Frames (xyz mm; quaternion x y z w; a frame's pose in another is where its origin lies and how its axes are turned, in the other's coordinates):
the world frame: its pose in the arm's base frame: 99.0 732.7 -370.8 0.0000 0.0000 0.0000 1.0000
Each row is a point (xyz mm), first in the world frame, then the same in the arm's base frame.
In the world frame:
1: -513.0 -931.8 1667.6
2: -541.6 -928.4 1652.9
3: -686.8 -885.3 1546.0
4: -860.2 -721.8 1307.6
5: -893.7 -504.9 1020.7
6: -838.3 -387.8 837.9
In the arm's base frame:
1: -414.0 -199.1 1296.8
2: -442.6 -195.7 1282.1
3: -587.8 -152.6 1175.2
4: -761.2 10.9 936.8
5: -794.7 227.8 649.9
6: -739.3 344.9 467.1

